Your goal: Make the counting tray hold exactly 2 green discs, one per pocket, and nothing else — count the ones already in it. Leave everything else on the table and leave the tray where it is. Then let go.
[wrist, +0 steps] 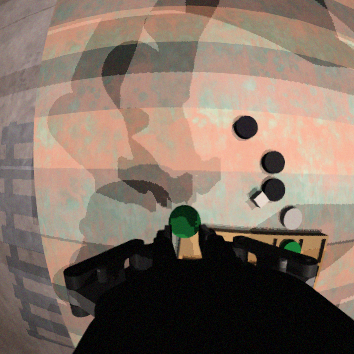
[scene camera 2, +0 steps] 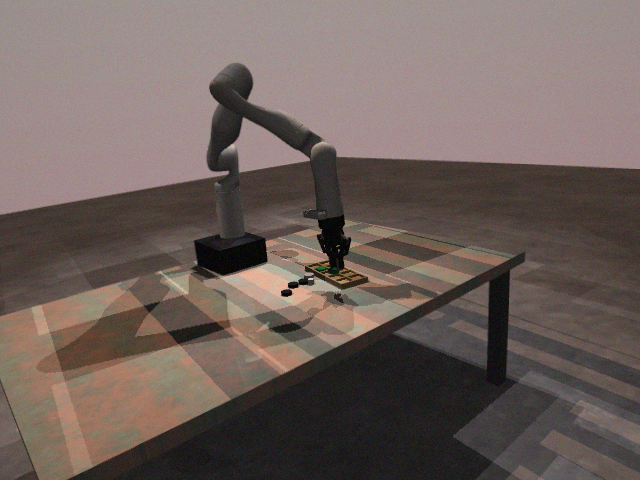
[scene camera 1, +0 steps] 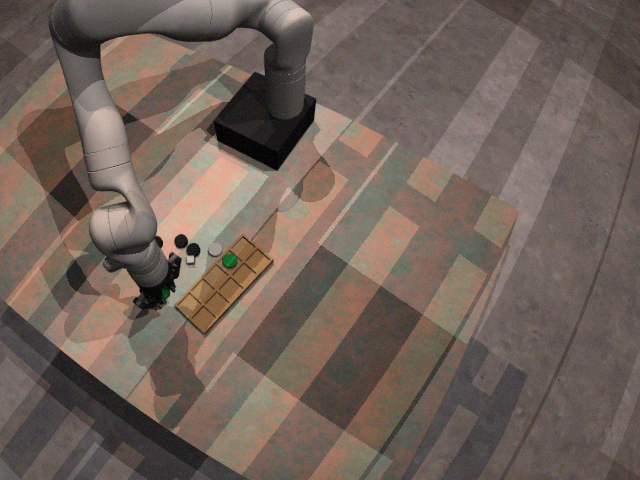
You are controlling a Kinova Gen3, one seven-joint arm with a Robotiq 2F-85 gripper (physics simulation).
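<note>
My gripper (scene camera 1: 164,291) (wrist: 184,233) is shut on a green disc (scene camera 1: 164,293) (scene camera 2: 333,270) (wrist: 185,220), held above the table beside the left end of the tray in scene camera 1; the fingers hide part of it. The wooden counting tray (scene camera 1: 205,316) (scene camera 2: 353,283) (wrist: 315,245) has two rows of square pockets. A second green disc (scene camera 1: 230,260) (scene camera 2: 321,268) (wrist: 291,247) sits in a pocket of the row nearer the robot base, toward the far end from the gripper. In the wrist view the gripper hides much of the tray.
Beside the tray on the table lie a pale grey disc (scene camera 1: 215,250) (scene camera 2: 309,275) (wrist: 291,218), a small white cube (scene camera 1: 190,259) (scene camera 2: 310,281) (wrist: 260,199) and three black discs (scene camera 1: 180,241) (scene camera 2: 286,292) (wrist: 273,162). The cube is close to the nearest black disc (wrist: 273,190).
</note>
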